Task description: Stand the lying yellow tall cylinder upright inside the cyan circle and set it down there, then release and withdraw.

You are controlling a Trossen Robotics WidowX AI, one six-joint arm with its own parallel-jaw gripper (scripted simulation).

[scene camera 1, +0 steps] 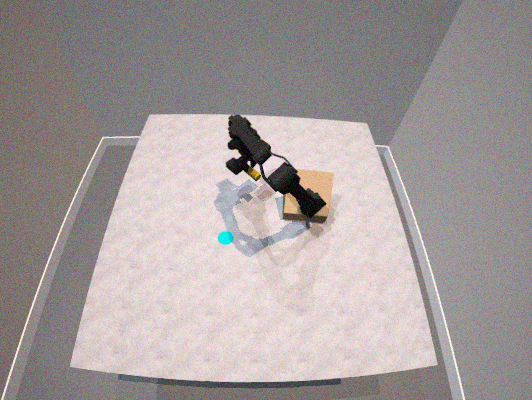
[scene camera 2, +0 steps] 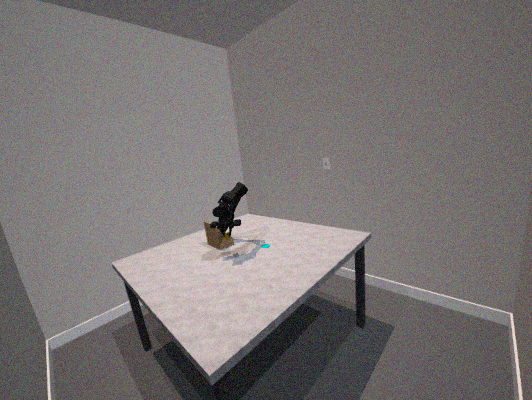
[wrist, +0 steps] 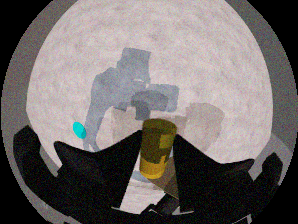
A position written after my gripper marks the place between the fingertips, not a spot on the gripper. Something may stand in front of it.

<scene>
My gripper [wrist: 158, 136] holds a yellow tall cylinder [wrist: 157, 134].
</scene>
